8 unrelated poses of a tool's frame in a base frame.
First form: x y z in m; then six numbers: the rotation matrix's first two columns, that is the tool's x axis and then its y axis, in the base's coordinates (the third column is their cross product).
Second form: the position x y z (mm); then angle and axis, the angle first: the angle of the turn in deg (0 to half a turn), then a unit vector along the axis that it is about. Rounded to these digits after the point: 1 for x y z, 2 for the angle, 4 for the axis.
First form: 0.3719, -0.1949, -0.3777, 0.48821, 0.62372, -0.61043, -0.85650, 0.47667, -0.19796
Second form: 371.9, -194.9, -377.7, 68.54, -0.4392, 0.4180, 0.7953
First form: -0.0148, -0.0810, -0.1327, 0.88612, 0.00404, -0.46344, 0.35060, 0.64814, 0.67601
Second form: -14.8, -81.0, -132.7, 56.39, 0.8631, 0.4602, -0.2081
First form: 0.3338, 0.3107, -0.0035, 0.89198, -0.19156, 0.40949, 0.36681, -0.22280, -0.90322
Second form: 333.8, 310.7, -3.5, 103.28, -0.9551, -0.0746, -0.2868
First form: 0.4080, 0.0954, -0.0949, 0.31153, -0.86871, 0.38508, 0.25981, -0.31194, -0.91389
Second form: 408.0, 95.4, -94.9, 115.85, -0.7215, 0.2939, -0.6270
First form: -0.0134, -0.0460, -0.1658, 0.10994, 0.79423, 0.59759, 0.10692, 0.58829, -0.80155
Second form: -13.4, -46.0, -165.8, 99.27, -0.4831, -0.8034, 0.3482
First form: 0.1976, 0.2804, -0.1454, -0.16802, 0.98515, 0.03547, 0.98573, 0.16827, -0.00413
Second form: 197.6, 280.4, -145.4, 178.29, -0.6449, -0.7642, -0.0099
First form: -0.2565, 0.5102, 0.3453, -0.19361, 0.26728, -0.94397, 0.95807, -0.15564, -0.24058
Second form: -256.5, 510.2, 345.3, 141.96, 0.5764, 0.5946, -0.5605
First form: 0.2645, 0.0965, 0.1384, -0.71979, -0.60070, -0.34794, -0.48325, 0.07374, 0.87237
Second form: 264.5, 96.5, 138.4, 174.10, 0.3712, -0.7319, -0.5714
